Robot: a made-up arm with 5 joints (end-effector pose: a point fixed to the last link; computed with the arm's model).
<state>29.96 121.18 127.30 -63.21 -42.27</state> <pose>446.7 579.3 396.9 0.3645 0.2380 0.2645 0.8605</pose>
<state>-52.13 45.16 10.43 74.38 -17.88</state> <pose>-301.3 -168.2 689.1 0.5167 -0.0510 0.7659 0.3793</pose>
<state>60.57 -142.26 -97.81 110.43 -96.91</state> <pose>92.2 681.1 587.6 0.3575 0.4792 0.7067 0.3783</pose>
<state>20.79 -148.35 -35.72 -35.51 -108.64</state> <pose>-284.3 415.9 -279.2 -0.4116 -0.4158 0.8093 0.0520</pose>
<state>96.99 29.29 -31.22 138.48 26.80</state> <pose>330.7 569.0 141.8 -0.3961 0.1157 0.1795 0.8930</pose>
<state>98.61 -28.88 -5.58 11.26 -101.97</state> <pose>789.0 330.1 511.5 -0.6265 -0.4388 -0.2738 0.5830</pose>
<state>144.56 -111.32 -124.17 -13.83 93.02</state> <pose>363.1 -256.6 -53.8 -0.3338 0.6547 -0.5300 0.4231</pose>
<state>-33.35 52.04 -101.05 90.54 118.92</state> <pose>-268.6 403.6 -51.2 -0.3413 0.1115 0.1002 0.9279</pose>
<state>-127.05 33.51 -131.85 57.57 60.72</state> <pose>-473.8 -414.7 247.9 0.3106 -0.4371 0.6466 0.5426</pose>
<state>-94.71 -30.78 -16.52 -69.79 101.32</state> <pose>-378.4 84.4 246.9 -0.1235 0.5374 0.2329 0.8011</pose>
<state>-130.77 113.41 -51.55 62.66 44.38</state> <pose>35.3 -411.3 467.8 0.4997 0.3217 0.7799 0.1962</pose>
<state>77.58 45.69 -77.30 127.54 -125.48</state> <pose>-83.5 501.2 -109.3 -0.2127 -0.7492 0.5966 0.1939</pose>
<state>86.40 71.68 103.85 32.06 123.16</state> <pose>86.2 129.5 430.0 0.1890 0.5840 0.7312 0.2976</pose>
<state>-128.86 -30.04 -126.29 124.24 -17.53</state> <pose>104.5 -194.5 -220.8 0.0489 0.7877 -0.2229 0.5723</pose>
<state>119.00 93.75 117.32 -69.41 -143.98</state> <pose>404.7 -301.8 511.4 -0.1984 -0.4518 -0.6844 0.5368</pose>
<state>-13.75 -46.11 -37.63 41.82 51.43</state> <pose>-368.2 542.9 22.7 -0.6135 0.1304 0.2792 0.7271</pose>
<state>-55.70 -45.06 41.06 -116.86 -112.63</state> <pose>-169.2 567.9 302.2 -0.6546 -0.7497 -0.0199 0.0947</pose>
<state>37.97 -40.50 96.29 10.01 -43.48</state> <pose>595.5 198.0 35.2 -0.0808 0.4783 -0.3999 0.7777</pose>
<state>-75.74 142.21 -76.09 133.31 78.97</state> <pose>-667.3 -35.6 333.4 0.1799 -0.0937 0.6575 0.7256</pose>
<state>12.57 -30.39 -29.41 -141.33 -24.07</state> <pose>-287.9 283.6 748.8 -0.0777 -0.3846 -0.8978 0.1998</pose>
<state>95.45 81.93 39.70 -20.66 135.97</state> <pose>334.7 168.3 446.0 0.6916 0.4595 0.4168 0.3700</pose>
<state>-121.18 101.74 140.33 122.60 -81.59</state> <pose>-676.1 25.8 -53.7 -0.0717 -0.9256 0.3310 0.1690</pose>
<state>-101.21 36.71 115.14 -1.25 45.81</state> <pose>-591.6 -232.7 176.3 0.6962 -0.6315 -0.3146 0.1325</pose>
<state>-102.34 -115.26 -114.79 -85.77 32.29</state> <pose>-560.3 -524.6 372.5 0.2557 -0.3546 0.8503 0.2931</pose>
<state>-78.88 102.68 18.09 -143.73 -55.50</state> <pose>93.9 93.7 -223.7 -0.4347 0.3311 -0.0280 0.8370</pose>
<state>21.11 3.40 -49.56 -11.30 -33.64</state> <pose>-170.5 608.2 657.6 -0.0853 -0.6529 -0.2513 0.7094</pose>
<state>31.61 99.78 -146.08 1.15 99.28</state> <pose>23.4 225.5 397.0 0.6015 -0.4319 -0.4584 0.4914</pose>
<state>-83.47 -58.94 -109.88 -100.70 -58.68</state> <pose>-426.4 -626.7 356.6 0.7882 -0.4954 -0.0722 0.3579</pose>
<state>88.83 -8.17 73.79 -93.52 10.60</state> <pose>-0.7 -204.6 157.0 0.0075 -0.5880 0.8008 0.1139</pose>
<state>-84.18 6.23 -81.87 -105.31 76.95</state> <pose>-42.9 -88.7 392.7 0.6156 0.5317 0.2679 0.5163</pose>
